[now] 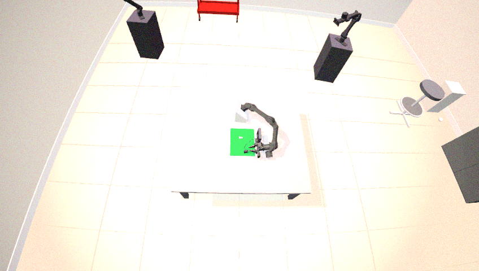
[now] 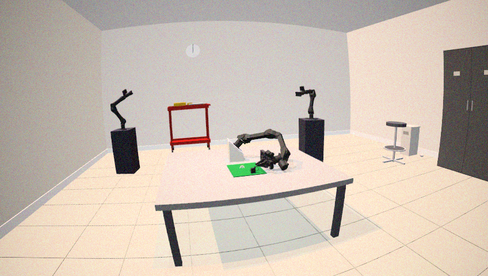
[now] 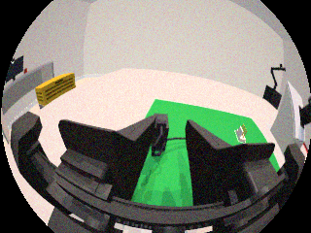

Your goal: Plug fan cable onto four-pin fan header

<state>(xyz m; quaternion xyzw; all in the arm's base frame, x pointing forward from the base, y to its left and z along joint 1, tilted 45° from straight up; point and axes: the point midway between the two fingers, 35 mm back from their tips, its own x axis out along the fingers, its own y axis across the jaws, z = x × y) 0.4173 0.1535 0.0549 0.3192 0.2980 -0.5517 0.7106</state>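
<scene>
Now: the dark fan plug 20 mm ahead of my gripper tip, 20 mm to the right of it and 40 mm below it. Also, from my gripper tip: green board (100 mm behind, 70 mm to the right, 70 mm below); white four-pin header (140 mm behind, 90 mm to the right, 60 mm below); black fan (160 mm behind, 80 mm to the left).
</scene>
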